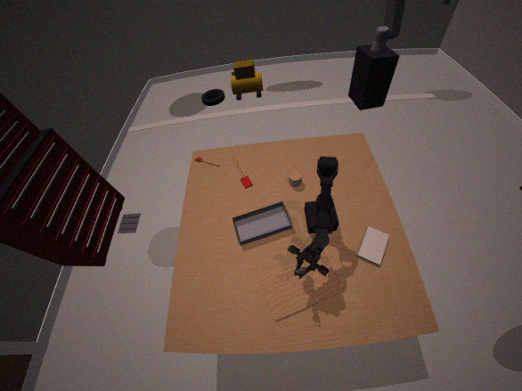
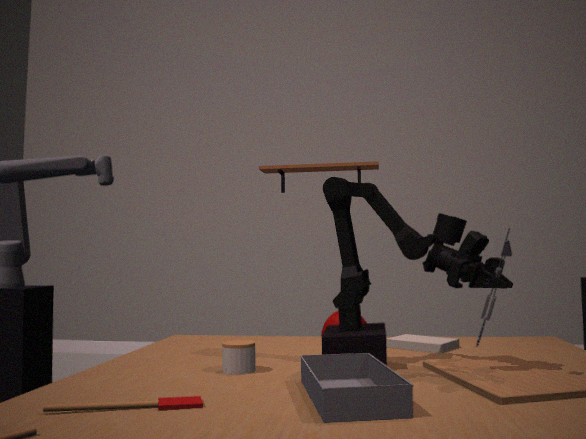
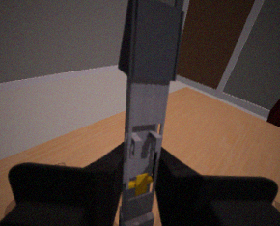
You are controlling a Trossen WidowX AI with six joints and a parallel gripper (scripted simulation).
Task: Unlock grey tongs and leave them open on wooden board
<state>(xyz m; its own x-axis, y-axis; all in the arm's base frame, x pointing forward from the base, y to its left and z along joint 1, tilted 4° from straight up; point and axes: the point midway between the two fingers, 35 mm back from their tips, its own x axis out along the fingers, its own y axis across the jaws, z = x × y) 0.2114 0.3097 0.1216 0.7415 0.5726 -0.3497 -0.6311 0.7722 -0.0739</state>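
Right now the yellow lock piece is 3 cm behind my gripper tip and 2 cm to the right of it. Round my gripper tip: grey roasting tin (9 cm ahead, 36 cm to the right, 18 cm below); white flat block (45 cm behind, 9 cm to the right, 19 cm below); wooden board (2 cm behind, 1 cm to the right, 20 cm below).
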